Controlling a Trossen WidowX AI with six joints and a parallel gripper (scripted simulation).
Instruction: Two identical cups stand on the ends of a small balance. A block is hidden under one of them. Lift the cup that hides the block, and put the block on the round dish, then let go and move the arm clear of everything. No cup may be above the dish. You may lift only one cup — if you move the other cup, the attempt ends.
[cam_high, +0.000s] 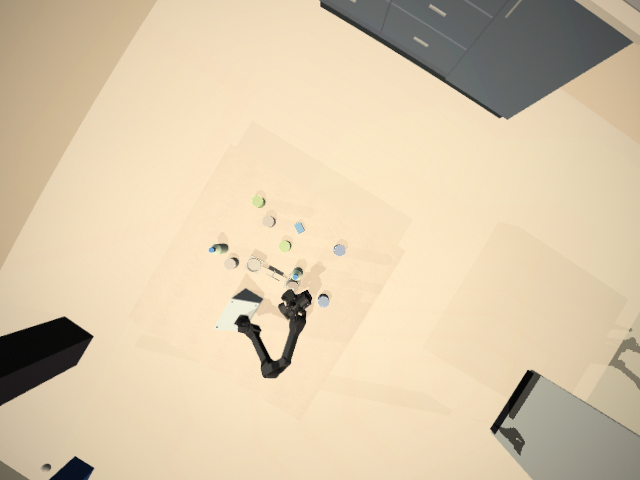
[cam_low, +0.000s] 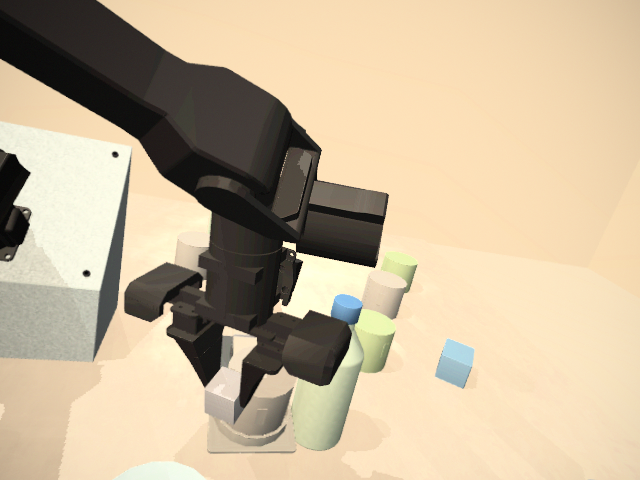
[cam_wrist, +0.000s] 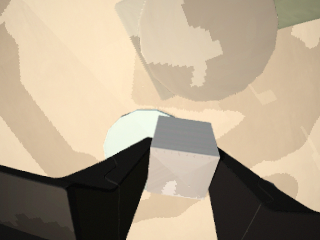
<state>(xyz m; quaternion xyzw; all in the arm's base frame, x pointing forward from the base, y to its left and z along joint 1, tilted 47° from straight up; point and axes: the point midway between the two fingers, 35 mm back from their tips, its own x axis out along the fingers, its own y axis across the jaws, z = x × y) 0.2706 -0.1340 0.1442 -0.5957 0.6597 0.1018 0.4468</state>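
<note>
Now: the round dish 90 mm below my gripper tip, 50 mm behind it and 40 mm to the right of it. Round my gripper tip: pale grey block: right at my gripper tip; balance beam: 190 mm to the left, 60 mm below, 30 mm ahead; blue cube: 350 mm ahead, 220 mm to the left, 70 mm below.
</note>
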